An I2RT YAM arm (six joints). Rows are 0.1 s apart.
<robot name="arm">
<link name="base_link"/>
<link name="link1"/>
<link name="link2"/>
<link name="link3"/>
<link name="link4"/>
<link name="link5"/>
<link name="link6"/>
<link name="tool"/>
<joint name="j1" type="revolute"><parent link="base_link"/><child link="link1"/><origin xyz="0 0 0.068" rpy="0 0 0"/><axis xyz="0 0 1"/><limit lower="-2.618" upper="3.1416"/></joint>
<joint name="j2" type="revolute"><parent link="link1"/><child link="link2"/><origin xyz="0.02 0.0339 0.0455" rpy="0 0 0"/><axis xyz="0 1 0"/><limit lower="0" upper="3.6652"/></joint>
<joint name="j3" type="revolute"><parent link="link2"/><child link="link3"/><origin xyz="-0.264 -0.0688 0" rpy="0 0 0"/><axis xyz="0 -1 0"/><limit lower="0" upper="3.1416"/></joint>
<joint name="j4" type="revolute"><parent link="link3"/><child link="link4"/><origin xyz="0.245 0.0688 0.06" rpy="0 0 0"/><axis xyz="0 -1 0"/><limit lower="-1.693" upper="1.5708"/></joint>
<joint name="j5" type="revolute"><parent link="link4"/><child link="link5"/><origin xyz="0.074 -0.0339 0.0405" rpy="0 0 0"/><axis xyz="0 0 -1"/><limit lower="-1.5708" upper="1.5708"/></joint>
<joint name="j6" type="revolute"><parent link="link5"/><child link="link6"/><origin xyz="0.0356 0 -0.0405" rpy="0 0 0"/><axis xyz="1 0 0"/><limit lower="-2.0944" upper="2.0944"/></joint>
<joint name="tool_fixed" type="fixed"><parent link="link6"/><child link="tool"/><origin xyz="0 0 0" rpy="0 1.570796 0"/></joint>
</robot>
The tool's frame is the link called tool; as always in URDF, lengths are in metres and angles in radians.
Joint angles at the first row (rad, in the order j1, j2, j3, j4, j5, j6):
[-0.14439, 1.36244, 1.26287, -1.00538, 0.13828, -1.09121]
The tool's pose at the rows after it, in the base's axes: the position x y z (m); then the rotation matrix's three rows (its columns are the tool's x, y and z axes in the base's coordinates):
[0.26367 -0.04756 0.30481], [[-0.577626 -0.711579 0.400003], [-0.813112 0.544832 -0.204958], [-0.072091 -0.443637 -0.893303]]
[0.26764 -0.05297 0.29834], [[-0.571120 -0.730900 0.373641], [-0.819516 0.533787 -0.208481], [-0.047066 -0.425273 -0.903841]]
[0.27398 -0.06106 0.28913], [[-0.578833 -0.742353 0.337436], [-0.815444 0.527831 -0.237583], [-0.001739 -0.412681 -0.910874]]
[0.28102 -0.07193 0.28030], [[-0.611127 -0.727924 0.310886], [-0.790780 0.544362 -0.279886], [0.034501 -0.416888 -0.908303]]
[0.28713 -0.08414 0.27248], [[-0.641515 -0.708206 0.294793], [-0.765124 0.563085 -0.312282], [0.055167 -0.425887 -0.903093]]
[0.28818 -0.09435 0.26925], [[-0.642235 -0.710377 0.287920], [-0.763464 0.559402 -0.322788], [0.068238 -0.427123 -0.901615]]
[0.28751 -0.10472 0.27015], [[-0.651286 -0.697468 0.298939], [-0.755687 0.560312 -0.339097], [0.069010 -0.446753 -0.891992]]
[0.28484 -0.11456 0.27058], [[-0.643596 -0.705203 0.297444], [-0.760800 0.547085 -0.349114], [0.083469 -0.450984 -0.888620]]
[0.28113 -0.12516 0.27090], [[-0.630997 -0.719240 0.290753], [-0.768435 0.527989 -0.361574], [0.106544 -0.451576 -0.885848]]
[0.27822 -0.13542 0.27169], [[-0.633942 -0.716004 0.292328], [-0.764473 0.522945 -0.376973], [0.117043 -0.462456 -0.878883]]
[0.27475 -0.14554 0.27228], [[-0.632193 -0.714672 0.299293], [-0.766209 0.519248 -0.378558], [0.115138 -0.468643 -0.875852]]
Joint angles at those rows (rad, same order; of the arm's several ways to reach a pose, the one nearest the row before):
[-0.16004, 1.38153, 1.26287, -1.00574, 0.13904, -1.12784]
[-0.17721, 1.40744, 1.26286, -1.00537, 0.13981, -1.15874]
[-0.19816, 1.44560, 1.26287, -0.99508, 0.16728, -1.18466]
[-0.22564, 1.48412, 1.26287, -0.96686, 0.20466, -1.18581]
[-0.25808, 1.51846, 1.26285, -0.93135, 0.22869, -1.18812]
[-0.28974, 1.53259, 1.26287, -0.91343, 0.22907, -1.22168]
[-0.32292, 1.53336, 1.26290, -0.88713, 0.22870, -1.24685]
[-0.35649, 1.53335, 1.26289, -0.87683, 0.22526, -1.29378]
[-0.39310, 1.53334, 1.26288, -0.86958, 0.22450, -1.35137]
[-0.42745, 1.53336, 1.26291, -0.85242, 0.22373, -1.38610]
[-0.46370, 1.53333, 1.26287, -0.83753, 0.20618, -1.42234]

